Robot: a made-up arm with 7 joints.
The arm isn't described. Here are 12 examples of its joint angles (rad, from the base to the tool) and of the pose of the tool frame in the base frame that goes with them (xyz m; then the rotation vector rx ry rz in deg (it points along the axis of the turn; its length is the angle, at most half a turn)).
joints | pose
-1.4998 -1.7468 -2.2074 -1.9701 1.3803 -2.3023 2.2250 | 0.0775 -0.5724 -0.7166 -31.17 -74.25 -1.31
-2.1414 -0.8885 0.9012 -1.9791 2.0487 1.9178 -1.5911 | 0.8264 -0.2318 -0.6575 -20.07 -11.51 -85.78
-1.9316 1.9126 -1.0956 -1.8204 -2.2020 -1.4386 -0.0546 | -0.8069 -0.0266 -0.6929 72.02 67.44 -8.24
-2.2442 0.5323 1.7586 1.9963 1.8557 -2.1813 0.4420 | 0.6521 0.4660 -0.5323 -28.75 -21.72 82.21
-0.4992 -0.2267 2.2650 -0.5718 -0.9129 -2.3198 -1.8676 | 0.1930 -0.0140 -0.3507 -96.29 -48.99 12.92
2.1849 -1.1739 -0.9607 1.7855 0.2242 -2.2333 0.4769 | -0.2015 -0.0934 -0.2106 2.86 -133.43 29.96
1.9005 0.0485 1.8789 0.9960 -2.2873 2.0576 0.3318 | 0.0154 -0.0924 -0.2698 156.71 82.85 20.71
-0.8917 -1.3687 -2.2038 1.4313 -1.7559 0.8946 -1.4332 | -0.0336 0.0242 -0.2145 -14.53 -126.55 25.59
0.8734 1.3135 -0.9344 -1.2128 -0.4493 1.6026 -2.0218 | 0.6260 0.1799 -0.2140 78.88 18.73 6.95
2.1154 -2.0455 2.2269 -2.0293 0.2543 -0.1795 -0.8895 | 0.5309 0.0605 -0.4502 -95.07 -34.59 84.06
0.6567 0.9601 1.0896 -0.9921 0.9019 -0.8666 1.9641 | -0.2374 -0.6958 -0.0143 15.23 110.14 15.90
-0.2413 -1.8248 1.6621 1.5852 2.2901 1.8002 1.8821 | -0.3901 0.2869 -0.8398 -68.19 -75.51 -101.67
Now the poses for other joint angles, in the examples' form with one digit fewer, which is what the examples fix.
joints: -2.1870 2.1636 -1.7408 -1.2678 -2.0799 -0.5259 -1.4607
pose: -0.630 0.097 -0.015 -18.1 -155.9 18.3
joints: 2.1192 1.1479 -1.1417 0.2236 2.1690 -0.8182 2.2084
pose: 0.202 0.940 0.011 125.6 -85.1 -61.4
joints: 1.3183 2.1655 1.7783 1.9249 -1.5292 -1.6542 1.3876
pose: 0.226 -0.345 0.417 -128.3 12.7 87.8
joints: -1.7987 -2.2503 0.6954 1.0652 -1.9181 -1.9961 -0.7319
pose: 0.802 0.122 -0.561 -87.8 25.6 116.3
